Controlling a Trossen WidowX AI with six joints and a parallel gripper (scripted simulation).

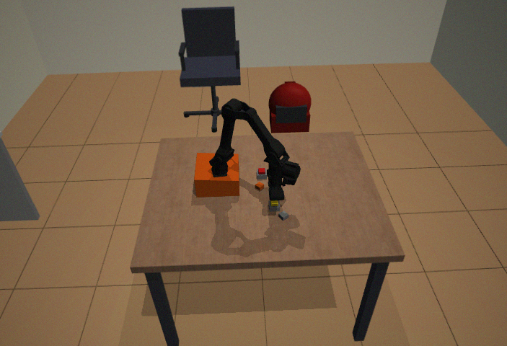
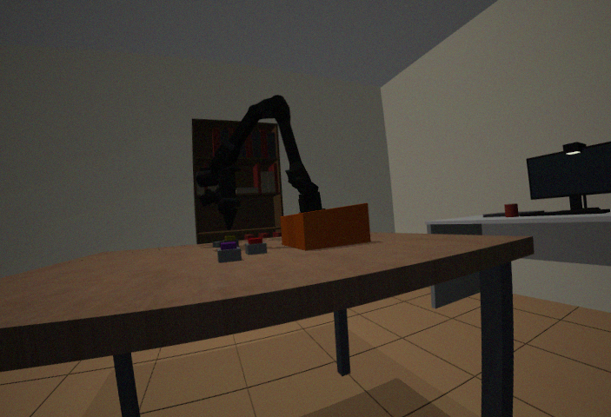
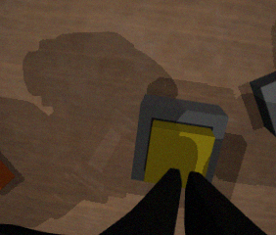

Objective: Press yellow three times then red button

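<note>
My gripper tip is now 30 mm above the yellow button. From my gripper tip the other things lie so: small orange block 30 mm behind, 150 mm to the left, 50 mm below; then grey block 20 mm ahead, 70 mm to the right, 50 mm below; then red button 230 mm to the left, 30 mm below.
</note>
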